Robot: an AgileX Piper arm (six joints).
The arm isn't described. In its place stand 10 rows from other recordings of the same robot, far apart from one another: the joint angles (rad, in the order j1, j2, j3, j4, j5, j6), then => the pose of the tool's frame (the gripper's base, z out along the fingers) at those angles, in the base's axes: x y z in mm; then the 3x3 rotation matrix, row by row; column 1 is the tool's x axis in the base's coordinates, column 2 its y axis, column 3 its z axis.
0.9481, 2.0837, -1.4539, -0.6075, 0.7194, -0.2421 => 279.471 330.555 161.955; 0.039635 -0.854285 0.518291; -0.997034 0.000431 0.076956; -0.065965 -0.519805 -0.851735
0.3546, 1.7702, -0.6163, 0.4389, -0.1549, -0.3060 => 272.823 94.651 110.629; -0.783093 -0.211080 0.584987; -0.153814 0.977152 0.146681; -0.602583 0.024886 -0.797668
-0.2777, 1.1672, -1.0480, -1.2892, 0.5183, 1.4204 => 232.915 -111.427 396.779; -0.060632 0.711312 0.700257; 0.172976 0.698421 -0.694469; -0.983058 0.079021 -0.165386
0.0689, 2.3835, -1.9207, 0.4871, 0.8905, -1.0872 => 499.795 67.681 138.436; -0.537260 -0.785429 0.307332; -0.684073 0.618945 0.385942; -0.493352 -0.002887 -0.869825
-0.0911, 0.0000, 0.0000, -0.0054, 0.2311, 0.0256 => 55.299 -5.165 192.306; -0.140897 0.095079 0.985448; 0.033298 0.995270 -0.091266; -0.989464 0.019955 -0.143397
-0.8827, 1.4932, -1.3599, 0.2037, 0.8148, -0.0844 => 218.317 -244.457 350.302; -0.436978 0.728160 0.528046; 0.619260 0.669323 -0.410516; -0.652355 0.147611 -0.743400
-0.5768, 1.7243, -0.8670, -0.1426, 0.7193, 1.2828 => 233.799 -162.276 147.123; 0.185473 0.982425 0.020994; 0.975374 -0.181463 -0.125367; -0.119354 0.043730 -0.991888
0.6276, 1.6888, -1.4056, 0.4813, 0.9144, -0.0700 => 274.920 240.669 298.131; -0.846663 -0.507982 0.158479; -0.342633 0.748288 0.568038; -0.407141 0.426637 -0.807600
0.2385, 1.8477, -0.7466, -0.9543, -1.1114, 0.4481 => 301.931 141.896 173.519; -0.049432 -0.874535 0.482437; -0.089783 0.484963 0.869914; -0.994734 -0.000313 -0.102491
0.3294, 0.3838, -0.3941, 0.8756, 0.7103, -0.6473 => 53.756 66.533 279.731; -0.436802 -0.678616 0.590495; -0.066703 0.679055 0.731050; -0.897081 0.279936 -0.341878
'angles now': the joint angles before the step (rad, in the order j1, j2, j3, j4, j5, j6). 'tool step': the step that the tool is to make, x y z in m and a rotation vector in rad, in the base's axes. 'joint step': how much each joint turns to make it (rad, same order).
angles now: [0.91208 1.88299 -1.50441 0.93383 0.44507 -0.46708]
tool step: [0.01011 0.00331 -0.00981 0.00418 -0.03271 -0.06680]
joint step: [0.00000 0.02913 -0.00001 -0.00213 -0.08804 0.00002]
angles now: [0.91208 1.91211 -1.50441 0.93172 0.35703 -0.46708]
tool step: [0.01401 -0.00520 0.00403 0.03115 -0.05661 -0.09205]
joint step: [-0.01609 -0.00002 0.00003 0.00003 -0.09973 -0.00003]
